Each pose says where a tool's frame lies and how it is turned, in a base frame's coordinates. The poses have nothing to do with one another.
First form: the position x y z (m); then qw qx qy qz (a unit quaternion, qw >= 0).
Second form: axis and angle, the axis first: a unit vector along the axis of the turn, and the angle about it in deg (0 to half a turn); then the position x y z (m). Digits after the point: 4 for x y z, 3 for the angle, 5 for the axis.
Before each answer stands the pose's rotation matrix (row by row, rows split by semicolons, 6 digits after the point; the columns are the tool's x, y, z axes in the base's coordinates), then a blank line. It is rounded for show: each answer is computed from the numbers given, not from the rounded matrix.
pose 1, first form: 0.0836 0.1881 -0.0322 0.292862 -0.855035 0.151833 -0.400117
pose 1, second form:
0.633706 -0.025287 0.773160; -0.494003 -0.782357 0.379313; 0.595296 -0.622317 -0.508276

-0.89424 0.15880 -0.41846 145.941 0.0836 0.1881 -0.0322
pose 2, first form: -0.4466 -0.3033 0.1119 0.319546 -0.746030 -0.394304 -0.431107
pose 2, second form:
0.317342 0.863843 0.391241; 0.312808 -0.484829 0.816757; 0.895235 -0.136807 -0.424074

-0.78731 -0.41612 -0.45496 142.729 -0.4466 -0.3033 0.1119
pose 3, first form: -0.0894 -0.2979 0.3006 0.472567 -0.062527 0.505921 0.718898
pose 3, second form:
-0.545541 -0.742723 0.388262; 0.616188 -0.041448 0.786508; -0.568064 0.668315 0.480268

-0.07095 0.57407 0.81573 123.598 -0.0894 -0.2979 0.3006
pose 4, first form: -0.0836 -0.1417 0.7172 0.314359 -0.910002 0.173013 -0.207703
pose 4, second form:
0.853852 -0.184298 0.486797; -0.445471 -0.742490 0.500264; 0.269244 -0.644006 -0.716076

-0.95860 0.18225 -0.21880 143.356 -0.0836 -0.1417 0.7172
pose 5, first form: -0.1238 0.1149 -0.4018 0.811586 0.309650 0.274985 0.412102
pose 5, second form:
0.509110 -0.498614 0.701563; 0.839211 0.468578 -0.275972; -0.191133 0.729259 0.657000

0.53001 0.47068 0.70537 71.498 -0.1238 0.1149 -0.4018
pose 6, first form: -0.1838 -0.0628 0.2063 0.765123 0.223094 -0.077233 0.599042
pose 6, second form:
0.270368 -0.951142 0.149100; 0.882221 0.182756 -0.433920; 0.385471 0.248857 0.888528

0.34648 -0.11995 0.93036 80.164 -0.1838 -0.0628 0.2063
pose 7, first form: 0.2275 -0.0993 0.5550 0.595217 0.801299 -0.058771 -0.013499
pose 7, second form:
0.992727 -0.078117 -0.091597; -0.110256 -0.284525 -0.952307; 0.048330 0.955481 -0.291069

0.99718 -0.07314 -0.01680 106.944 0.2275 -0.0993 0.5550
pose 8, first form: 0.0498 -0.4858 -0.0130 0.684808 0.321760 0.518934 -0.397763
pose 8, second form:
0.144984 0.878728 0.454772; -0.210838 0.476510 -0.853514; -0.966709 0.027862 0.254356

0.44154 0.71211 -0.54584 93.559 0.0498 -0.4858 -0.0130
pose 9, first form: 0.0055 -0.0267 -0.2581 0.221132 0.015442 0.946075 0.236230
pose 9, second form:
-0.901724 -0.075257 0.425710; 0.133695 0.887914 0.440153; -0.411119 0.453812 -0.790592

0.01583 0.97009 0.24223 154.449 0.0055 -0.0267 -0.2581
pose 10, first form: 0.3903 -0.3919 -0.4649 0.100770 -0.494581 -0.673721 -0.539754
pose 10, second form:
-0.490470 0.775202 0.398123; 0.557638 -0.071890 0.826966; 0.669686 0.627610 -0.397022

-0.49711 -0.67717 -0.54252 168.433 0.3903 -0.3919 -0.4649
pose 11, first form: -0.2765 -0.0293 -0.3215 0.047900 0.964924 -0.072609 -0.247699
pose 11, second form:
0.866746 -0.116395 -0.484978; -0.163854 -0.984867 -0.056469; -0.471066 0.128410 -0.872702

0.96603 -0.07269 -0.24798 174.509 -0.2765 -0.0293 -0.3215
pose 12, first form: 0.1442 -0.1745 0.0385 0.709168 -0.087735 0.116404 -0.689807
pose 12, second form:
0.021233 0.957952 0.286140; -0.998803 0.032938 -0.036155; -0.044060 -0.285030 0.957505

-0.12444 0.16510 -0.97839 89.665 0.1442 -0.1745 0.0385
